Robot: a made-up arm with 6 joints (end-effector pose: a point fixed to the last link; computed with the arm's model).
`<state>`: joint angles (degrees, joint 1 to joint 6).
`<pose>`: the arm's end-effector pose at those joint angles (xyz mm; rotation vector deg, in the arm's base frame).
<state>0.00 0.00 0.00 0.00 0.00 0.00</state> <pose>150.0 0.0 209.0 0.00 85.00 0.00</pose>
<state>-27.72 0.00 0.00 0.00 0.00 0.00</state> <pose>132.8 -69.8 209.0 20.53 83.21 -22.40</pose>
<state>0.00 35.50 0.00 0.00 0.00 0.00</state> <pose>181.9 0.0 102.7 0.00 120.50 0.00</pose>
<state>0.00 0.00 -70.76 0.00 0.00 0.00</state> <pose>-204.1 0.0 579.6 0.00 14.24 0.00</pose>
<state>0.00 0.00 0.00 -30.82 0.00 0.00</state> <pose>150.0 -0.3 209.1 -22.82 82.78 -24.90</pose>
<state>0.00 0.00 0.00 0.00 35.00 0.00</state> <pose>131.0 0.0 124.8 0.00 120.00 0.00</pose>
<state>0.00 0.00 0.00 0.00 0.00 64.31</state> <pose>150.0 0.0 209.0 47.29 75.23 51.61</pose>
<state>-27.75 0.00 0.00 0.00 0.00 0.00</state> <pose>132.8 -69.8 209.0 20.55 83.20 -22.43</pose>
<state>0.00 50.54 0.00 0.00 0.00 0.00</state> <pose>174.9 0.0 55.6 0.00 135.54 0.00</pose>
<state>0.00 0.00 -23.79 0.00 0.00 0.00</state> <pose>87.0 0.0 380.2 0.00 61.21 0.00</pose>
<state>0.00 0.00 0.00 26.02 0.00 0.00</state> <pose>150.0 0.2 209.1 19.27 83.42 21.03</pose>
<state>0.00 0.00 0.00 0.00 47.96 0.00</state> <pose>111.7 0.0 98.8 0.00 132.96 0.00</pose>
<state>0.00 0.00 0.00 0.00 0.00 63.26</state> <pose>150.0 0.0 209.0 46.53 75.55 50.78</pose>
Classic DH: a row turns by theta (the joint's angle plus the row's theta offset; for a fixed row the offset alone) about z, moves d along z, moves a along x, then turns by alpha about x. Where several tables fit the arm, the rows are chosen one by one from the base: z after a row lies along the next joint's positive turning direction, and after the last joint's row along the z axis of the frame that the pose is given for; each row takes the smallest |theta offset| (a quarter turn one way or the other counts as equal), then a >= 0, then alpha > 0; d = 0 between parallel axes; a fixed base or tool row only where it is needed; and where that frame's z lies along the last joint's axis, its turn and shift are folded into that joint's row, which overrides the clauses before.
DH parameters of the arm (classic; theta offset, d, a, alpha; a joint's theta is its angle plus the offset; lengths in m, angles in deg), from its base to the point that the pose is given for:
joint 1: 0 0.106 0 -90
joint 2: 7.71 0 -0.2906 0
joint 3: 77.29 0 -0.0261 90
joint 4: 0 0.2984 0 -90
joint 5: 0 0 0.0005 90
joint 6: 0 0.1435 0 0

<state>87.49 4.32 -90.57 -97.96 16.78 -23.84</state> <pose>27.2 -327.1 601.4 -0.76 17.23 -33.87</pose>
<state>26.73 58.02 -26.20 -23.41 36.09 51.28</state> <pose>217.6 71.8 137.8 11.39 147.53 3.73</pose>
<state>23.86 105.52 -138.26 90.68 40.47 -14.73</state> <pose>346.3 255.4 643.8 -14.19 72.18 106.48</pose>
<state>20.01 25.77 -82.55 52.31 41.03 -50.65</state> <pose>-46.6 62.7 609.3 -40.76 47.16 27.65</pose>
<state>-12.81 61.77 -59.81 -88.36 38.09 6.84</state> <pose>280.0 -154.8 423.5 -26.72 102.97 -99.12</pose>
